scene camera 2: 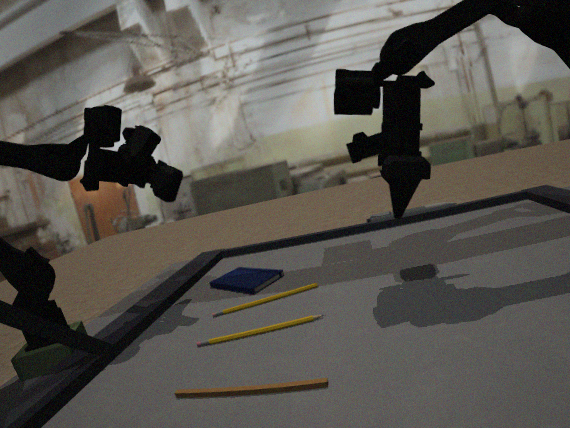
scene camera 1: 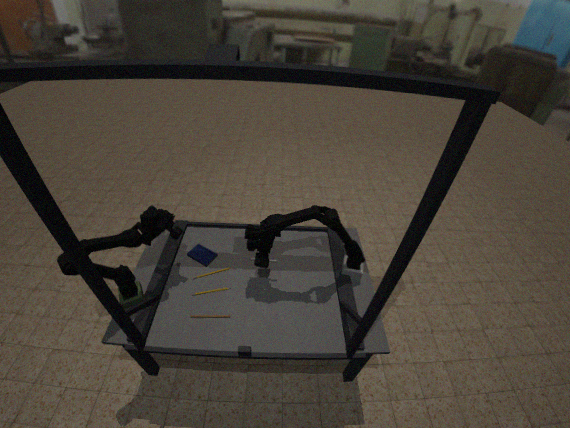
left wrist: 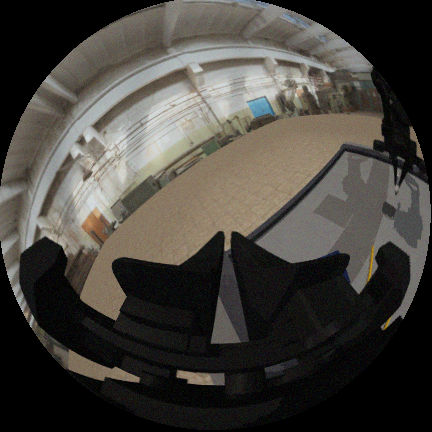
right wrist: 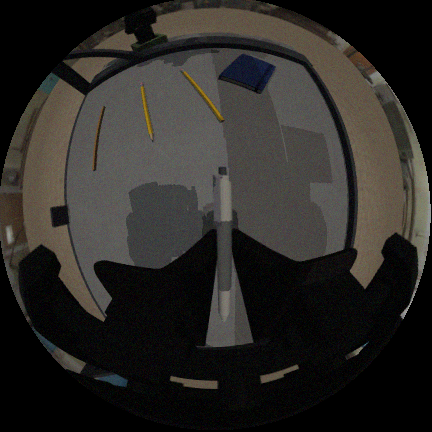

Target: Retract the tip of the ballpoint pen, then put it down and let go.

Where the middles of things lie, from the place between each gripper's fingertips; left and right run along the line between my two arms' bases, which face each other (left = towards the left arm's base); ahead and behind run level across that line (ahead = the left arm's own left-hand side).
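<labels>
My left gripper is 25 cm above the blue notebook (scene camera 2: 242, 279), 10 cm to the left of it and 5 cm past it. Counted from my left hand: green object (scene camera 2: 35, 363), 23 cm below, 27 cm behind, 22 cm to the left; orange pencil (scene camera 2: 323, 382), 25 cm below, 42 cm behind, 14 cm to the right.
Counted from my right hand: blue notebook, 90 mm below, 160 mm ahead, 290 mm to the left; green object, 80 mm below, 60 mm behind, 610 mm to the left; orange pencil, 100 mm below, 210 mm behind, 250 mm to the left.
</labels>
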